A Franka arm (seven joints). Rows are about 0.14 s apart.
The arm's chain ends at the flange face. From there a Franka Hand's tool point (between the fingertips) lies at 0.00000 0.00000 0.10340 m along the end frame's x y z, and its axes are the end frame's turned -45 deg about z.
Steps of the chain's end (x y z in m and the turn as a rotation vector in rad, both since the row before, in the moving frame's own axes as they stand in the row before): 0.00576, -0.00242, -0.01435, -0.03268, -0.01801, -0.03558; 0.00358, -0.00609, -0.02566, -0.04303, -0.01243, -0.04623; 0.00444, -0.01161, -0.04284, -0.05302, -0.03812, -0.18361; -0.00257, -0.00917, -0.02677, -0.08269, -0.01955, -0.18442; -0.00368, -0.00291, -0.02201, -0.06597, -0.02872, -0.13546
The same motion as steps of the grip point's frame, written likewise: 0.00210, 0.00350, -0.01442, -0.01037, -0.03584, -0.03558; 0.00284, 0.00055, -0.02576, -0.02164, -0.03922, -0.04623; 0.00483, -0.00338, -0.04306, -0.01054, -0.06445, -0.18361; -0.00233, -0.00303, -0.02714, -0.04465, -0.07229, -0.18442; -0.00726, -0.00148, -0.02228, -0.02634, -0.06696, -0.13546
